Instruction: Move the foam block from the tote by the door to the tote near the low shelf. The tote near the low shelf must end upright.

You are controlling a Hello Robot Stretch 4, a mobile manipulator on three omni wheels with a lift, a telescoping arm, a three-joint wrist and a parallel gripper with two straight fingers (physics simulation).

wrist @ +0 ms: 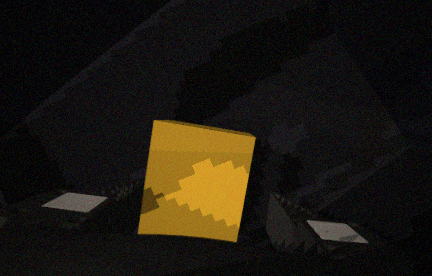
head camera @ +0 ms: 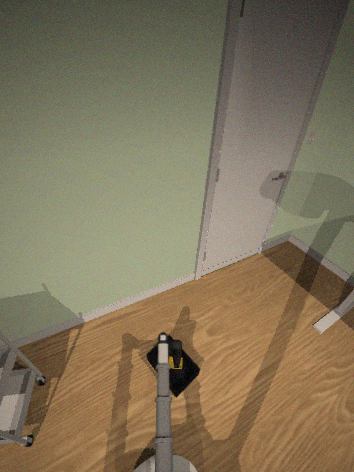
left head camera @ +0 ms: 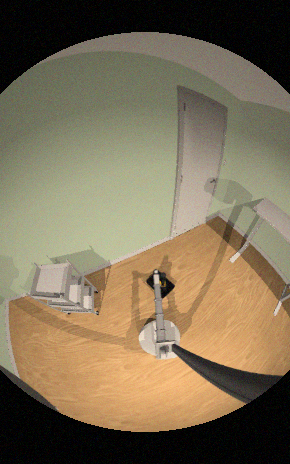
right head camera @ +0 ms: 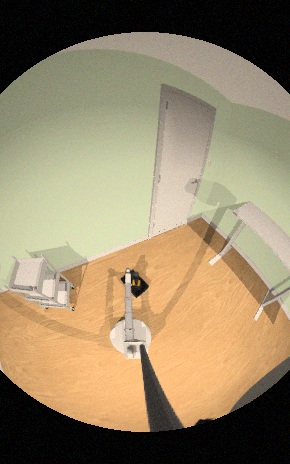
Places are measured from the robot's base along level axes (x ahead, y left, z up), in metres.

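Pixels of known places: gripper, fingertip midpoint: [wrist: 207,203].
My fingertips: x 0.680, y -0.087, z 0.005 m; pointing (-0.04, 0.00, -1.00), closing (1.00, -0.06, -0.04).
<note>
Behind a point stands the place of what it marks.
A black tote [head camera: 186,384] @(z 0.040, x 0.526, y -0.142 m) [left head camera: 166,291] @(z -0.025, x 0.559, y -0.139 m) [right head camera: 139,292] @(z 0.048, x 0.519, y -0.121 m) stands on the wooden floor in front of the door; its dark inside fills much of the wrist view. The yellow foam block [head camera: 178,365] [left head camera: 163,283] [right head camera: 137,283] @(z 0.016, x 0.649, y -0.104 m) [wrist: 197,180] @(z 0.021, x 0.674, y -0.068 m) is inside this tote. My gripper [wrist: 207,203] @(z 0.005, x 0.680, y -0.087 m) is open in the wrist view. Its fingers stand apart on the left and right of the block, with dark gaps at both sides. In the head view, the arm and wrist hide part of the tote and block. The low shelf and the tote near it do not show.
A white door [head camera: 260,125] @(z 1.296, x 1.581, y -0.638 m) [left head camera: 200,165] @(z 1.141, x 1.592, y -0.661 m) [right head camera: 184,160] @(z 1.208, x 1.609, y -0.697 m) is in the wall beyond the tote. A grey tiered cart [left head camera: 52,277] @(z 0.635, x 0.445, y 0.964 m) [right head camera: 27,273] @(z 0.635, x 0.420, y 0.978 m) stands at the left by the wall. A white table [left head camera: 277,212] @(z 0.923, x 0.909, y -1.709 m) [right head camera: 260,220] @(z 0.923, x 0.831, y -1.593 m) stands at the right.
</note>
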